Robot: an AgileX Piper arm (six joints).
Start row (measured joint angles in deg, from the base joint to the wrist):
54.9, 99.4, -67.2, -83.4, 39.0, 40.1
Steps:
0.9, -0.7, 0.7, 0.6, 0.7, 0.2
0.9, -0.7, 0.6, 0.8, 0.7, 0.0
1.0, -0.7, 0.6, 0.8, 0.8, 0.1
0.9, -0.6, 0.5, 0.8, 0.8, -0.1
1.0, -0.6, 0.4, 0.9, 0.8, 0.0
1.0, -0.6, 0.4, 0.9, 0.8, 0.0
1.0, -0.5, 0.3, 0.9, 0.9, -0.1
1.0, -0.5, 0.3, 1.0, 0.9, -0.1
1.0, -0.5, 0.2, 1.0, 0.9, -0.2
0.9, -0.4, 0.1, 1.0, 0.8, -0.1
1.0, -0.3, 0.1, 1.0, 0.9, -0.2
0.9, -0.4, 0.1, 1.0, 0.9, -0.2
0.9, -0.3, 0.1, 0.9, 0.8, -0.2
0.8, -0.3, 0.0, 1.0, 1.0, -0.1
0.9, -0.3, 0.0, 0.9, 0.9, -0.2
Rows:
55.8, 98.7, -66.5, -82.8, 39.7, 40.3
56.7, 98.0, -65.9, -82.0, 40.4, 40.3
57.7, 97.3, -65.3, -81.2, 41.2, 40.4
58.6, 96.7, -64.8, -80.4, 42.0, 40.3
59.6, 96.1, -64.4, -79.5, 42.8, 40.3
60.6, 95.5, -64.0, -78.6, 43.6, 40.3
61.6, 95.0, -63.7, -77.7, 44.5, 40.2
62.6, 94.5, -63.4, -76.7, 45.4, 40.1
63.6, 94.0, -63.2, -75.7, 46.3, 39.9
64.5, 93.6, -63.1, -74.7, 47.1, 39.8
65.5, 93.3, -63.0, -73.7, 48.0, 39.6
66.4, 92.9, -62.9, -72.7, 48.9, 39.4
67.3, 92.6, -62.8, -71.8, 49.7, 39.2
68.1, 92.3, -62.8, -70.8, 50.7, 39.1
69.0, 92.0, -62.8, -69.9, 51.6, 38.9

